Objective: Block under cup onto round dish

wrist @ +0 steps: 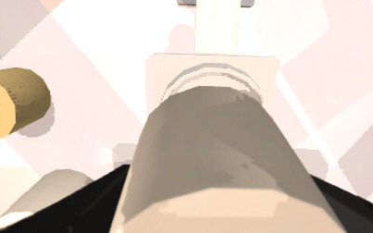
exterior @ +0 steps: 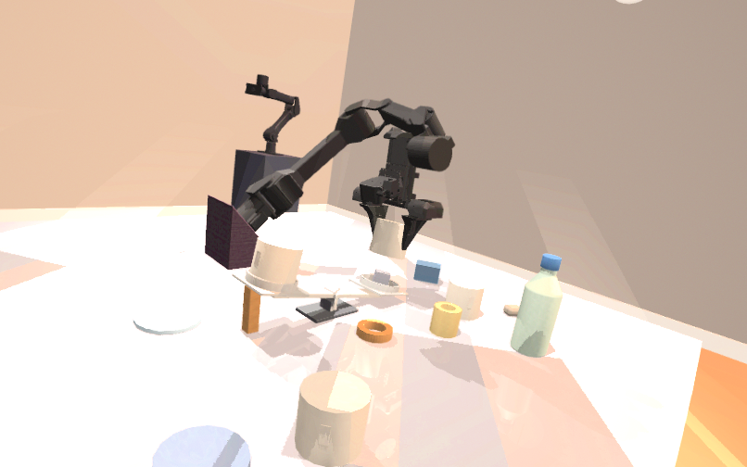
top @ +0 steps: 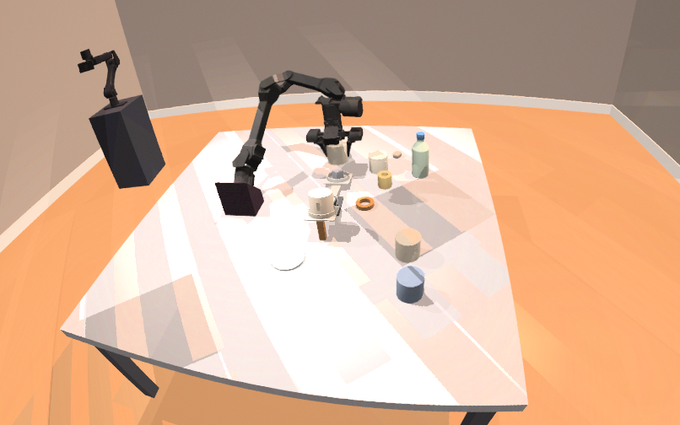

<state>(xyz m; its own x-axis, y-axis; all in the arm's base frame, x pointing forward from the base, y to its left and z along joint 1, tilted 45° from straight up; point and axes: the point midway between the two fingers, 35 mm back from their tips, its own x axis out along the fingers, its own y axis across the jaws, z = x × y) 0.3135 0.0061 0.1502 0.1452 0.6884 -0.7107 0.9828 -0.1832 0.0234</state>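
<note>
My gripper tip is now 70 mm above the grey block and 10 mm past it. Round my gripper tip: bottle (290 mm ahead, 40 mm to the left); blue block (210 mm to the left, 90 mm below, 10 mm behind); yellow cylinder (160 mm ahead, 90 mm below, 20 mm to the right).
</note>
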